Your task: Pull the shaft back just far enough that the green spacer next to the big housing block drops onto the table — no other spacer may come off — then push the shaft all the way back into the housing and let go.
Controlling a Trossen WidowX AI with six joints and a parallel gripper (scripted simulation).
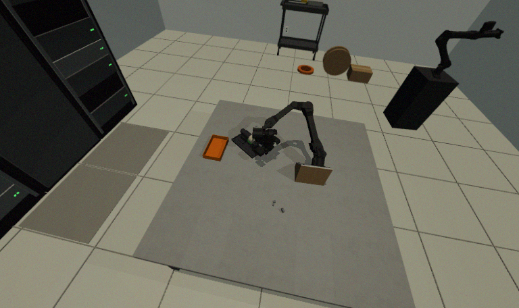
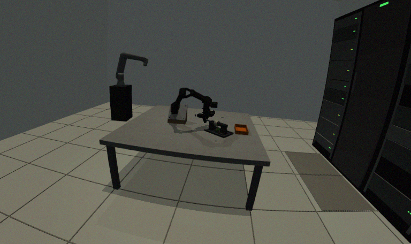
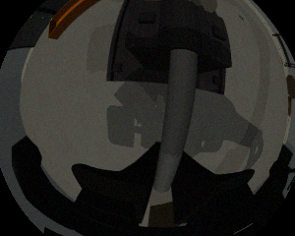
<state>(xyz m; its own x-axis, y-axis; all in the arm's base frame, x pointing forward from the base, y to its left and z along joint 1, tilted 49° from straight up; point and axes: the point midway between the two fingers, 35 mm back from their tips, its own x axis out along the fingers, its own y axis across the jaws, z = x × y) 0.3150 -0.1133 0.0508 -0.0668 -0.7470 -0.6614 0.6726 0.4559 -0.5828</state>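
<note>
The grey shaft lies 60 mm ahead of my gripper tip, 50 mm to the right of it and 30 mm above it. The rest, counted from my gripper tip: pale spacer 100 mm ahead, 90 mm to the right, 30 mm above; orange tray 350 mm ahead, 40 mm to the right, 40 mm below.
</note>
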